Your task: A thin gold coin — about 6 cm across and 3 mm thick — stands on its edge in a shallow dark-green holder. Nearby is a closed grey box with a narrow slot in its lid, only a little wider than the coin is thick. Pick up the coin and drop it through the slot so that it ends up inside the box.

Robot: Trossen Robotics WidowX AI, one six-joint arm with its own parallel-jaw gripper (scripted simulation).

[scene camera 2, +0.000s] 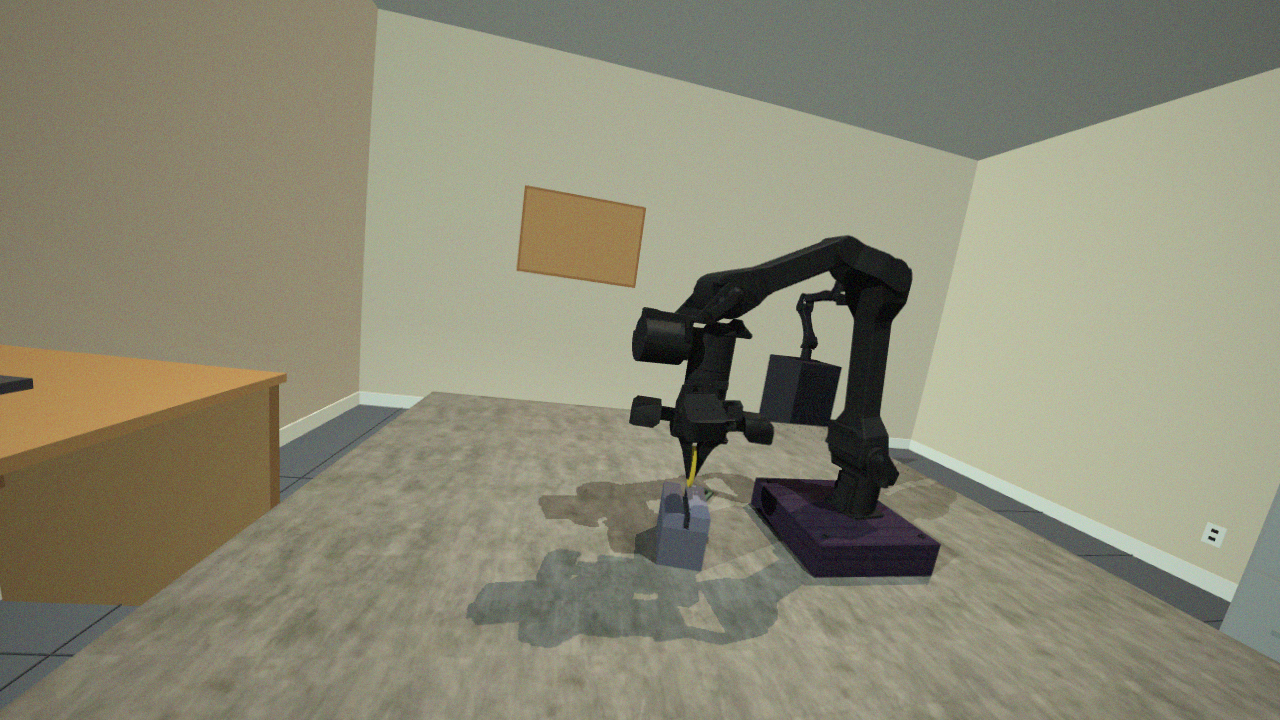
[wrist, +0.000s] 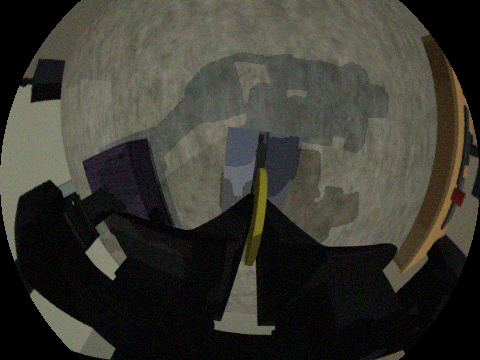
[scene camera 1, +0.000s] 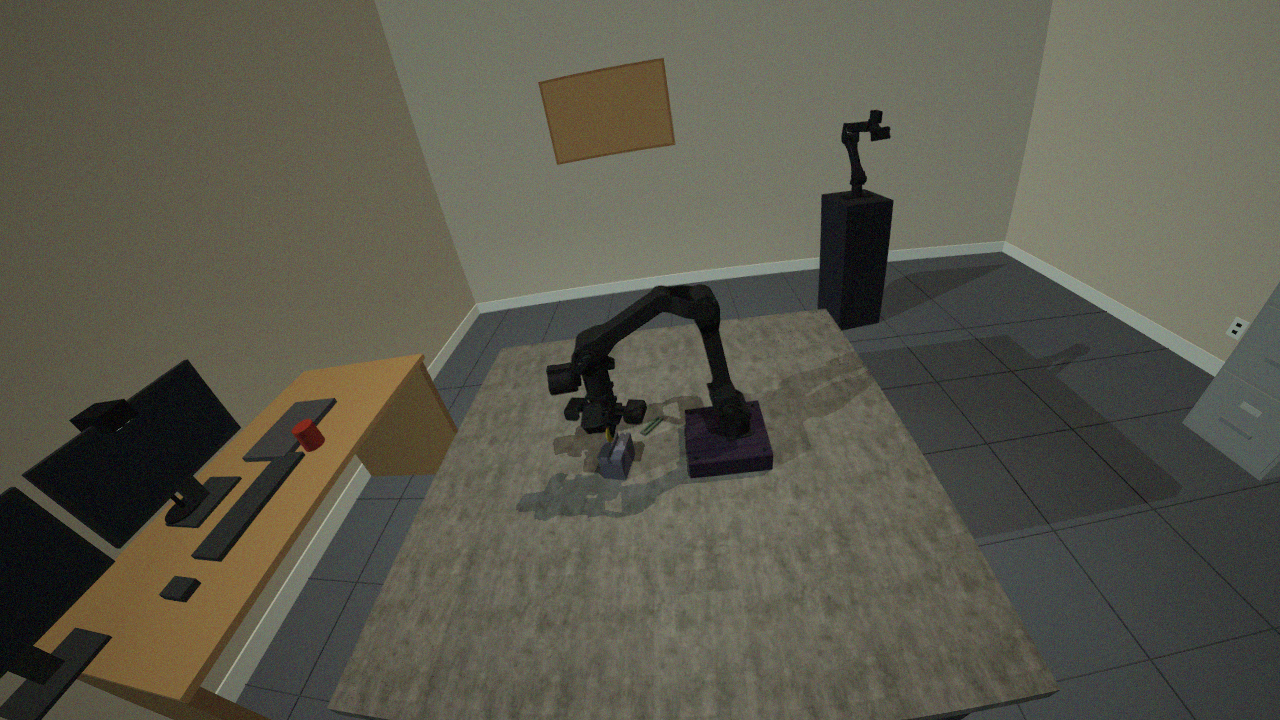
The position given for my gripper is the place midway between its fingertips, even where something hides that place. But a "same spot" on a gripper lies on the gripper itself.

My gripper shows in scene camera 2, in the wrist view and in scene camera 1 [612, 436]. One and the same spot on my gripper: [scene camera 2: 676, 429] is [wrist: 379, 280].
